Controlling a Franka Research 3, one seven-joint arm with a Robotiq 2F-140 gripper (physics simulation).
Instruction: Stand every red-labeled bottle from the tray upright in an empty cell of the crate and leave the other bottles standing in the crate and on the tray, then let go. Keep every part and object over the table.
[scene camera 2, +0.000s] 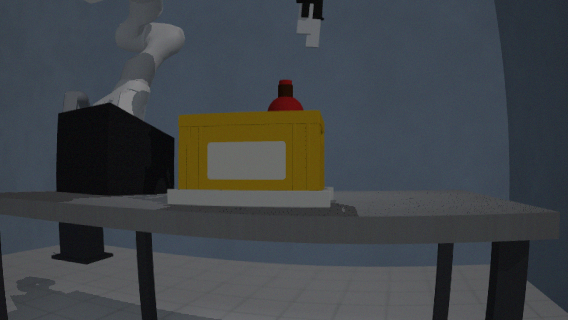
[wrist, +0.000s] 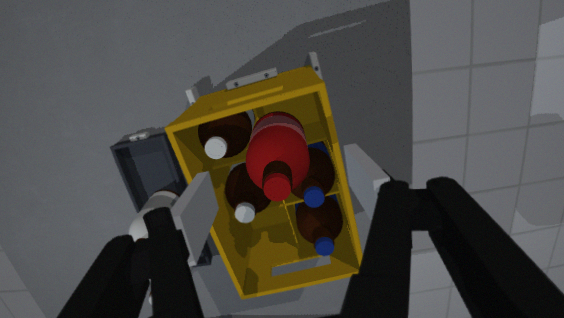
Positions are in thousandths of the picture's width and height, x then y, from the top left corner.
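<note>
There's a white-capped brown bottle (wrist: 402, 432) here, along with a pale grey bottle (wrist: 288, 624) and a red-labeled bottle (wrist: 492, 508), and you'd see my gripper (wrist: 496, 558) as well.
</note>
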